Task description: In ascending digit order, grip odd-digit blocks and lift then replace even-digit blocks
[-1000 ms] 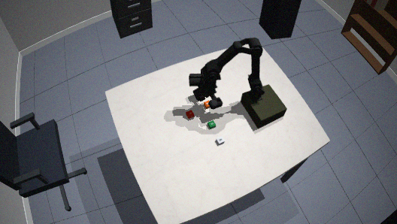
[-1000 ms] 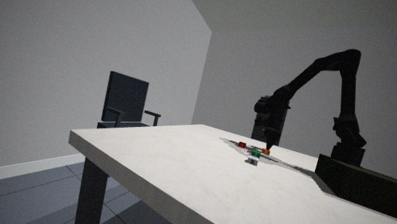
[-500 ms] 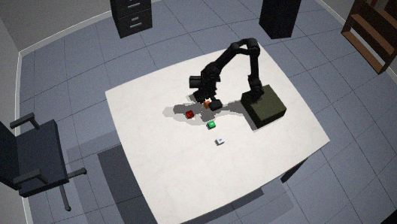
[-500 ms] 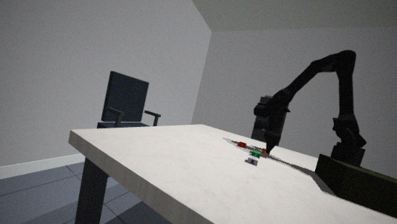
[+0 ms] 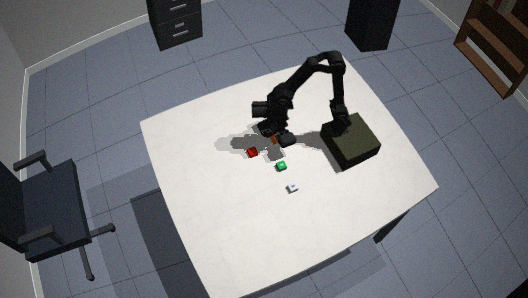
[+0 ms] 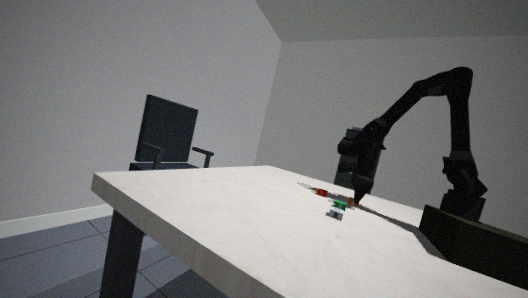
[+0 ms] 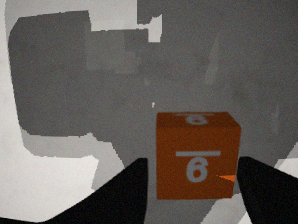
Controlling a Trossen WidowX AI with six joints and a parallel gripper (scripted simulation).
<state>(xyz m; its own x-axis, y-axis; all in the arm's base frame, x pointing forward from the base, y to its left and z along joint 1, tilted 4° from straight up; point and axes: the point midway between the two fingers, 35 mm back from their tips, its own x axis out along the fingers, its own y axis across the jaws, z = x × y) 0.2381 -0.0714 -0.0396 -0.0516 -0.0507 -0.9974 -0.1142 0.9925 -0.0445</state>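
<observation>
My gripper tip is now 10 mm short of the orange block. From my gripper tip the other things lie so: white block 230 mm to the left, 20 mm ahead; then green block 120 mm to the left, 30 mm ahead; then red block 110 mm ahead, 30 mm to the left.
</observation>
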